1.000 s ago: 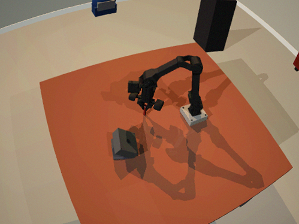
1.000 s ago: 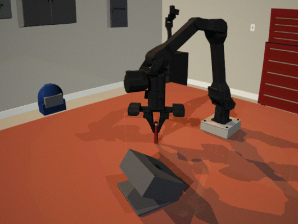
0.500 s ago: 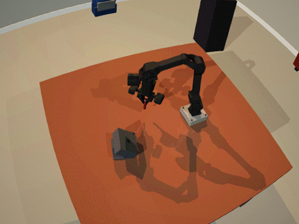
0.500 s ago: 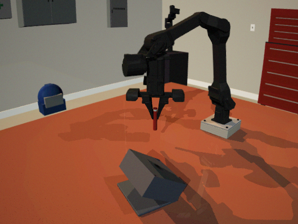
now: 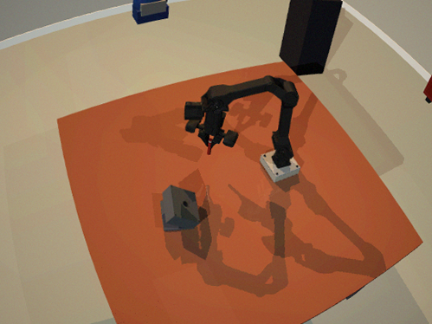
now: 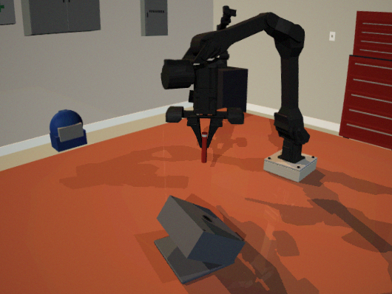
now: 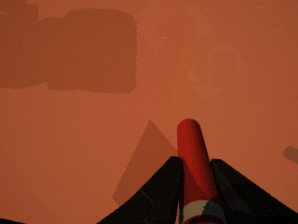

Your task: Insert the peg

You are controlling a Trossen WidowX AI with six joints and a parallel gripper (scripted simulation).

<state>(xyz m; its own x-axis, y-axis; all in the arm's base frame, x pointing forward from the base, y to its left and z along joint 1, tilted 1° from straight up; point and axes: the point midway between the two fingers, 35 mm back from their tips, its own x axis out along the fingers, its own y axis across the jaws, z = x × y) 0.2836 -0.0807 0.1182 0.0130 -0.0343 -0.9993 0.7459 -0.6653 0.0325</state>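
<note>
The grey sloped panel is 19 cm to the left of my gripper tip, 17 cm ahead of it and 7 cm below it. The rest, counted from my gripper tip: dark red round peg 2 cm above.
</note>
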